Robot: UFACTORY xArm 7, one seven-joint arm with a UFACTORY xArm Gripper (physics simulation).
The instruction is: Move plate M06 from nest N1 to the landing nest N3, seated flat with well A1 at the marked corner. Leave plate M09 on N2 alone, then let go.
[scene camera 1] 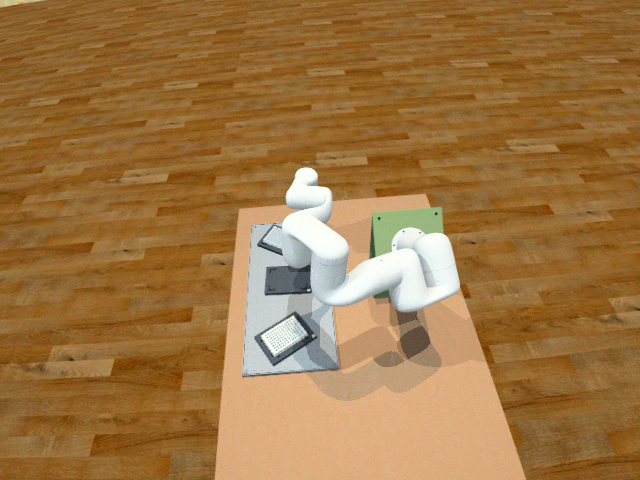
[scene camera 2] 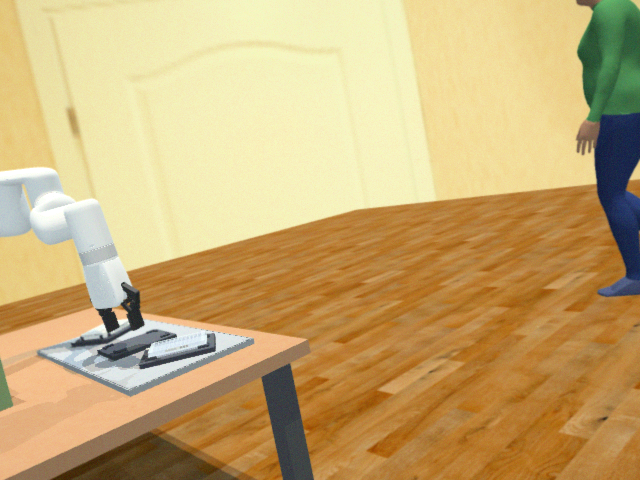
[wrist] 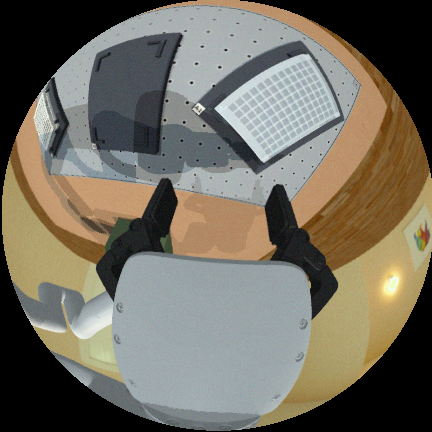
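Observation:
A pale plate (scene camera 1: 272, 237) (scene camera 2: 101, 331) (wrist: 282, 107) lies in a dark nest at the far end, with an A1 tag (wrist: 198, 108) at one nest corner. The middle dark nest (scene camera 1: 284, 280) (scene camera 2: 134, 344) (wrist: 132, 95) is empty, with raised corner brackets and a small pale tag at one corner. A cream plate (scene camera 1: 284, 335) (scene camera 2: 178, 345) (wrist: 44, 117) lies in the third nest. The plate names M06 and M09 cannot be read. My gripper (scene camera 2: 124, 328) (wrist: 220, 191) is open and empty, low near the far plate; the arm hides it in scene camera 1.
All three nests stand on a grey perforated board (scene camera 1: 255, 310) (scene camera 2: 227, 338) (wrist: 215, 30) on the tan table (scene camera 1: 361, 428) (scene camera 2: 279, 345). The arm's base stands on a green mount (scene camera 1: 387, 222). A person (scene camera 2: 612, 62) in green and blue stands off at the right in scene camera 2.

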